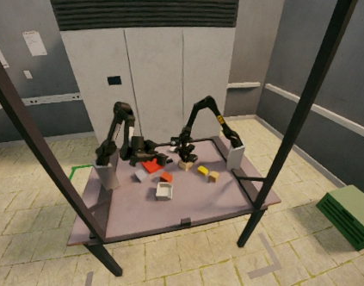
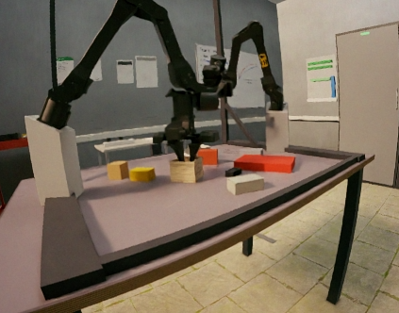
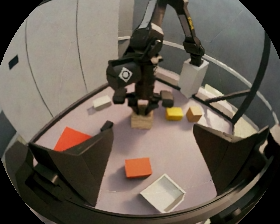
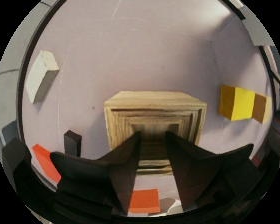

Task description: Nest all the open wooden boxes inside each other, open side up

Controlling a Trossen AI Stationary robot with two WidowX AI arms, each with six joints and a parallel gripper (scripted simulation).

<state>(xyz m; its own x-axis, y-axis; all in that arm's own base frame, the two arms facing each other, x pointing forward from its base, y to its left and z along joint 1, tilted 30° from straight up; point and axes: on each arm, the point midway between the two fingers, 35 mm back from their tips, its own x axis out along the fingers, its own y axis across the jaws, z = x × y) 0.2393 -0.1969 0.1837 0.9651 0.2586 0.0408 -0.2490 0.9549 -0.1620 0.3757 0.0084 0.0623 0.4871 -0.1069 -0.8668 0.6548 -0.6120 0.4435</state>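
The small open wooden box lies 50 mm below my right hand. The rest, counted from my right hand: orange block (160 mm to the left, 110 mm behind, 50 mm below); pale block (190 mm ahead, 60 mm below, 50 mm to the left); small black block (110 mm to the left, 70 mm ahead, 60 mm below).
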